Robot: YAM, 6 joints.
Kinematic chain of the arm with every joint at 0, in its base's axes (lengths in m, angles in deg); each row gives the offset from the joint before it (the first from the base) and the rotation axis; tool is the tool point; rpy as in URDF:
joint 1: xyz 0 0 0.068 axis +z
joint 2: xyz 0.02 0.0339 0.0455 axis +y
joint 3: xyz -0.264 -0.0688 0 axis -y
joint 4: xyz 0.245 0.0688 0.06 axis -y
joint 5: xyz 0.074 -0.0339 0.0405 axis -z
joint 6: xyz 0.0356 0 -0.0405 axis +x
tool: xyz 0 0 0 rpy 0 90 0
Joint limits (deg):
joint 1: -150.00..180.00
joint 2: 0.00..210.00
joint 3: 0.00..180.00
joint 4: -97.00..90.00
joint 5: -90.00..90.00
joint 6: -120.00..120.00
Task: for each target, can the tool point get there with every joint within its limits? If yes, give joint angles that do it. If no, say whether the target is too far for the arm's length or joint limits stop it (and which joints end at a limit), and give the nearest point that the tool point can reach.
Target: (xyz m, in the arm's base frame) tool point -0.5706 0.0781 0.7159
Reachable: no: too far | nearest point -0.4403 0.0603 0.5734 | short by 0.194 m
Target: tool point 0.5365 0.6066 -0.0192
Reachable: no: too far | nearest point 0.4221 0.4773 0.0098 | short by 0.175 m
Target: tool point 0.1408 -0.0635 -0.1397
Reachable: yes | joints -35.45 164.73 40.29 12.97 -57.28 -101.93
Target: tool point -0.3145 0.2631 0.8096
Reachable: no: too far | nearest point -0.2500 0.2091 0.6595 | short by 0.172 m
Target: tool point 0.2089 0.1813 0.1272
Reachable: yes | joints 36.50 91.09 34.07 7.90 -37.15 51.07
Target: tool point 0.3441 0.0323 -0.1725
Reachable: yes | joints 3.95 183.27 115.36 -74.33 -13.92 -37.67
